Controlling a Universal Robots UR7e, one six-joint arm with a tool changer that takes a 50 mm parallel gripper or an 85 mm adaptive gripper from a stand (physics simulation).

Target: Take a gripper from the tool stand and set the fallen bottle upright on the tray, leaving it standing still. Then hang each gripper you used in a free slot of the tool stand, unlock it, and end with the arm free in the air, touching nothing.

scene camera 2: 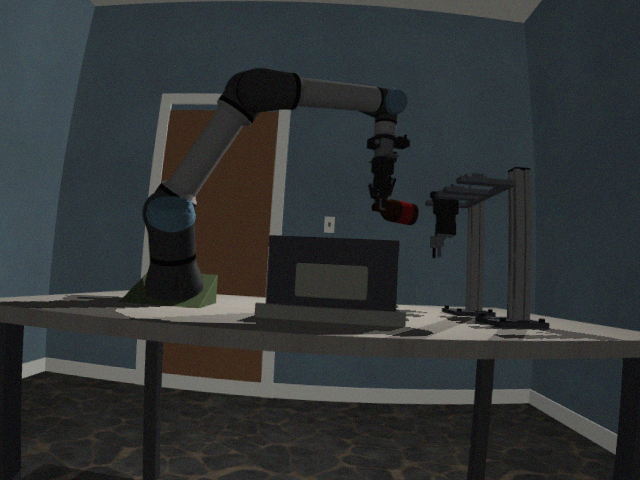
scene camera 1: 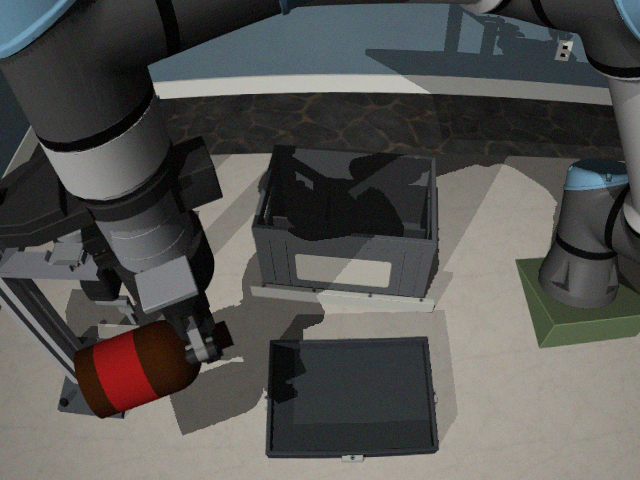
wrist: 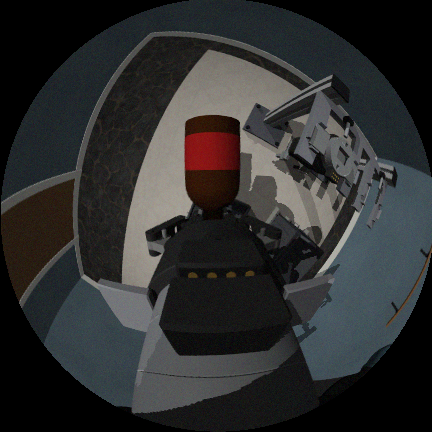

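Where they show: hand, tool point: [scene camera 2: 383,154]; arm's base, link origin: [scene camera 2: 174,288] [scene camera 1: 577,284].
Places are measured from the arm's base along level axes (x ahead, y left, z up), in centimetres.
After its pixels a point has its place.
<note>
The brown bottle with a red label [scene camera 1: 124,369] @[x 56.9, y 40.4, z 31.6 cm] [scene camera 2: 400,211] @[x 57.8, y 34.5, z 27.8 cm] [wrist: 212,152] @[x 58.1, y 39.1, z 32.0 cm] is held in the air, lying almost level, its base a little lower than its neck. My gripper [scene camera 1: 202,347] [scene camera 2: 379,205] is the adaptive one, points down and is shut on the bottle's neck. The shallow dark tray [scene camera 1: 361,387] @[x 36.1, y 23.0, z -3.4 cm] lies on the table to the right of the bottle in scene camera 1 and does not show in scene camera 2. The tool stand [scene camera 1: 46,263] @[x 71.7, y 30.3, z 30.9 cm] [scene camera 2: 519,248] @[x 85.3, y 1.1, z 14.1 cm] [wrist: 262,125] @[x 77.8, y 31.5, z -2.7 cm] is near the bottle's base end; the parallel gripper [scene camera 2: 436,253] hangs in it.
An open grey crate [scene camera 1: 276,258] @[x 52.4, y 7.6, z 6.3 cm] [scene camera 2: 330,245] @[x 42.4, y -11.5, z 12.0 cm] stands behind the tray in scene camera 1, with a pale strip [scene camera 1: 377,301] @[x 35.8, y 7.8, z -1.7 cm] along its foot. The arm's base stands on a green block [scene camera 1: 594,330] @[x -2.1, y 9.7, z 0.7 cm] [scene camera 2: 207,289] @[x 8.3, y 2.7, z 0.2 cm] at the other end of the table.
</note>
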